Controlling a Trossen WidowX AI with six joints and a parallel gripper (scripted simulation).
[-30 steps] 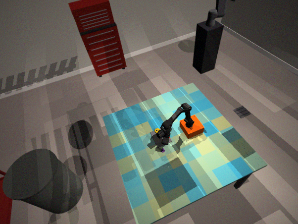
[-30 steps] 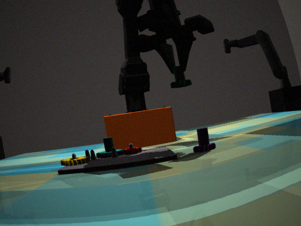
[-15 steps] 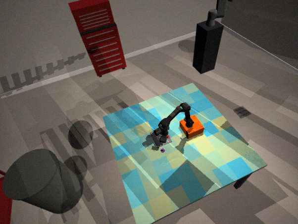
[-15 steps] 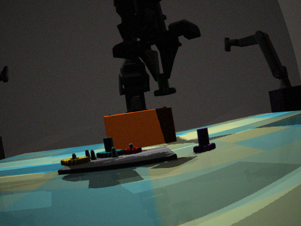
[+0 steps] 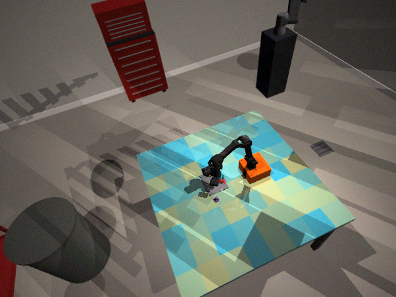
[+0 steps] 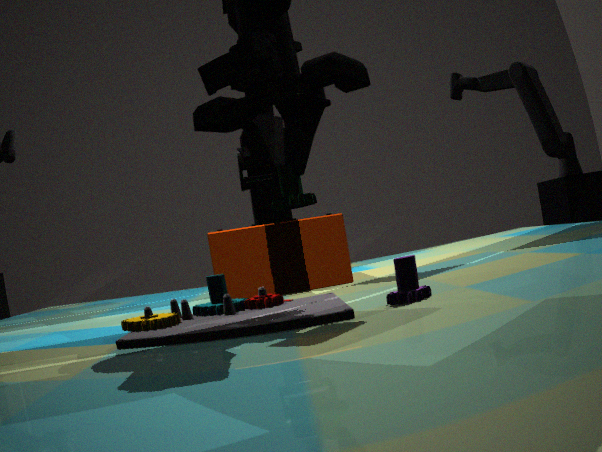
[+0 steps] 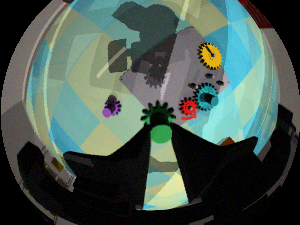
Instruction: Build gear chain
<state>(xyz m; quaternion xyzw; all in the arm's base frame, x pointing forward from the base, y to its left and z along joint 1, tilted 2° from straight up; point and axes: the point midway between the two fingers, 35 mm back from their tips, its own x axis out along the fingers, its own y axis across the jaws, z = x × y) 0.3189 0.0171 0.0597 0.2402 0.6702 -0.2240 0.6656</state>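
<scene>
Now: the teal gear 110 mm below my gripper tip, 90 mm to the right of it and 70 mm behind it. Round my gripper tip: green gear: 10 mm below; purple gear: 110 mm below, 90 mm to the left, 50 mm ahead; red gear: 110 mm below, 60 mm behind, 40 mm to the right.
</scene>
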